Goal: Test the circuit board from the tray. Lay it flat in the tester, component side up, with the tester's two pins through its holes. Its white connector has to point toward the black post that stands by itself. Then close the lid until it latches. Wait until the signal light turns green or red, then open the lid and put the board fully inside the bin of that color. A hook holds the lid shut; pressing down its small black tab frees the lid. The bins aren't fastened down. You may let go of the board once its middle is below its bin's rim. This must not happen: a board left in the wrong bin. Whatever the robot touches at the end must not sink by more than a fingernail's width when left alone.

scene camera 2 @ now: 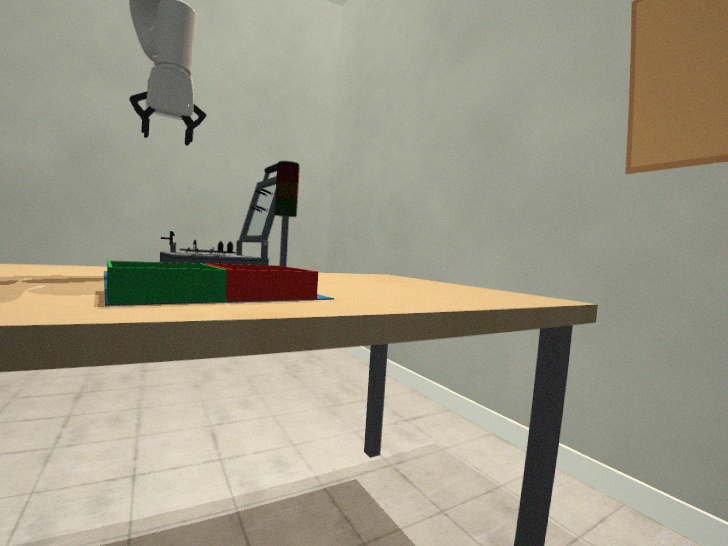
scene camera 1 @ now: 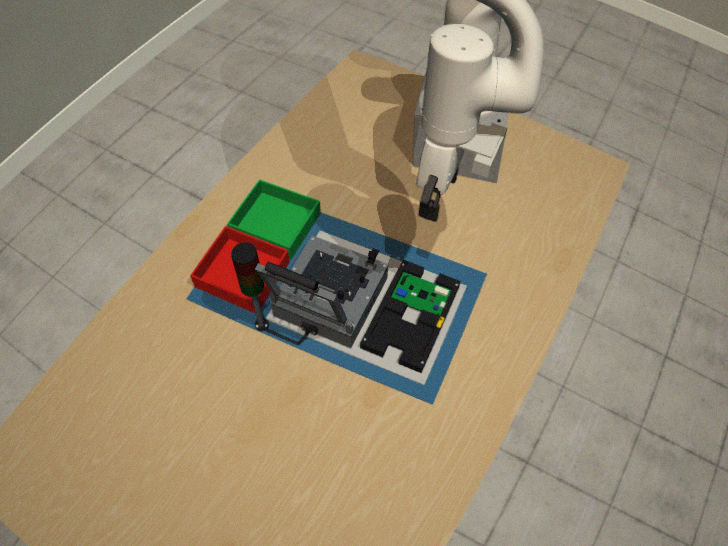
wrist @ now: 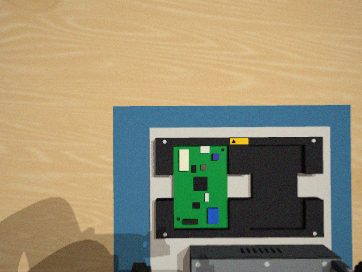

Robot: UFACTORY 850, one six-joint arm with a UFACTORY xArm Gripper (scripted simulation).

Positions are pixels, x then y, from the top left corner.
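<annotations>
Looking through scene camera 2, I find a green bin, and a red bin (245,282) as well. Scene camera 1 gives me the green bin too, along with the red bin (215,274). The green bin is out of frame in the wrist view, and the red bin is out of frame in the wrist view as well. On the green bin, (scene camera 2: 154,282) and (scene camera 1: 250,200) are the same spot. For a clear lid, too, (scene camera 1: 322,302) and (scene camera 2: 259,198) are one and the same spot.
</annotations>
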